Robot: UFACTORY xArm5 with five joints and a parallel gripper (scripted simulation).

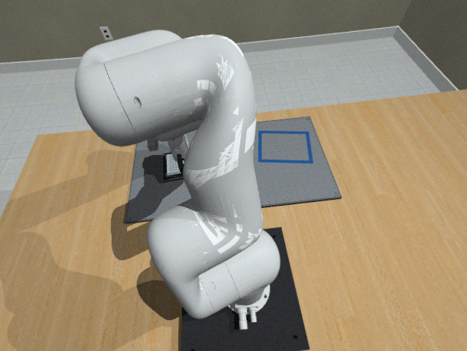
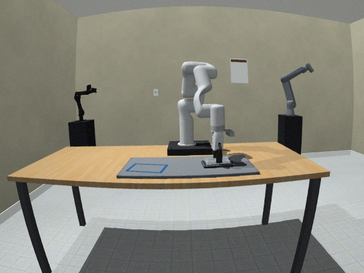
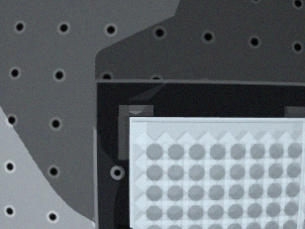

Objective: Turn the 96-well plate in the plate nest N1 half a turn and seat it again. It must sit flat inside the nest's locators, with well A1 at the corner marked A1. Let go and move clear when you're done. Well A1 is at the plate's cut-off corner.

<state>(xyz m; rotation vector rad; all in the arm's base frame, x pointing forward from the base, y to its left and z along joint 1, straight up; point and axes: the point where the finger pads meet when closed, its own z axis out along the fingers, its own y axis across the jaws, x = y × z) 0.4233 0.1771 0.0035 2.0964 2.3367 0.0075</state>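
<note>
Right now the white 96-well plate is 1 cm below my hand. Also, from my hand: plate nest (2 cm below); A1 label (8 cm to the left, 5 cm ahead, 2 cm below).
</note>
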